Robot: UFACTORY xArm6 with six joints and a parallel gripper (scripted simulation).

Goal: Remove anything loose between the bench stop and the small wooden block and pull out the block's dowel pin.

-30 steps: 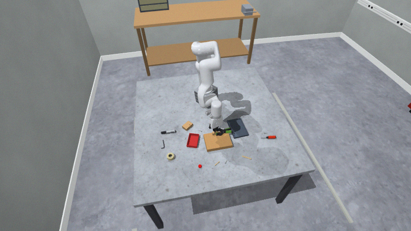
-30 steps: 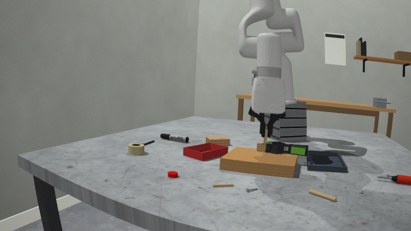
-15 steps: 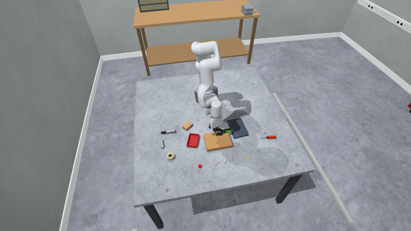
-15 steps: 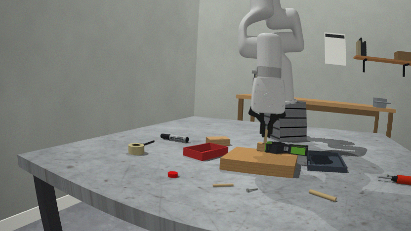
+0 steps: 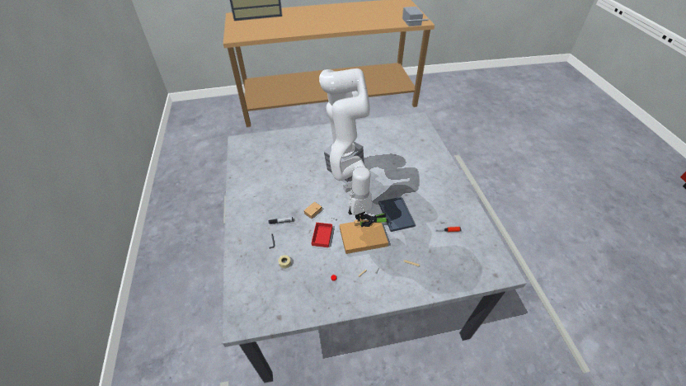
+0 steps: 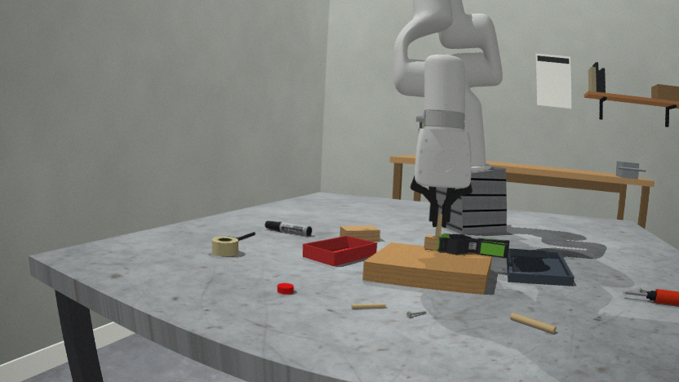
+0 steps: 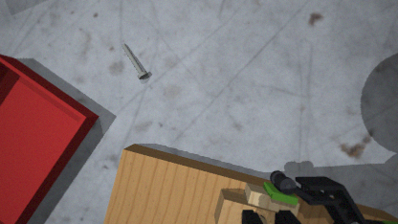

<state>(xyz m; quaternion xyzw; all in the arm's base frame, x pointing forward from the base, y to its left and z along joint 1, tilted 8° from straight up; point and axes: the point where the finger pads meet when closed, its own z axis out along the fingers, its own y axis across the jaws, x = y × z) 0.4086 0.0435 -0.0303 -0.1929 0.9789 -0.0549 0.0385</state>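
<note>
The dowel pin is 2 cm below my hand. From my hand the other things lie so: red tray (18 cm to the right, 9 cm below, 4 cm ahead); then bench board (7 cm below, 5 cm ahead, 1 cm to the left); then wooden block (5 cm below).
</note>
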